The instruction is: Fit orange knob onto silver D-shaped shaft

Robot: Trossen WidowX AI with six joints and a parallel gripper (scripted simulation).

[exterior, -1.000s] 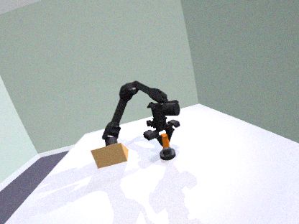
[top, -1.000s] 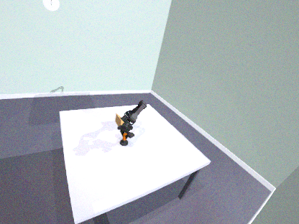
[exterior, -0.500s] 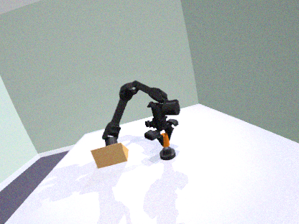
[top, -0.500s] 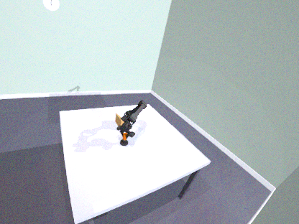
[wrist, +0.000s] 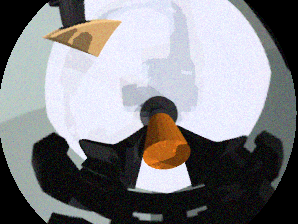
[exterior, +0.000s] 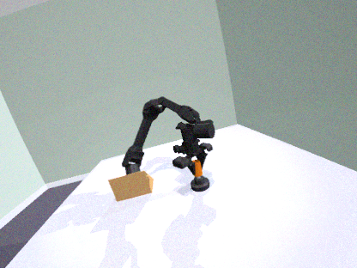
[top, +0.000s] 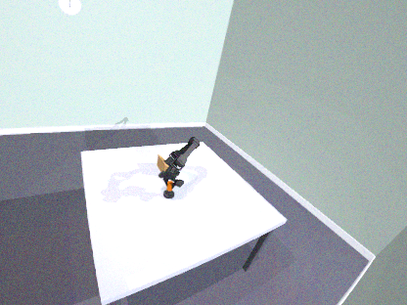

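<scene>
My gripper tip is 30 mm below the orange knob. Round my gripper tip: round dark pedestal: 40 mm below.
</scene>
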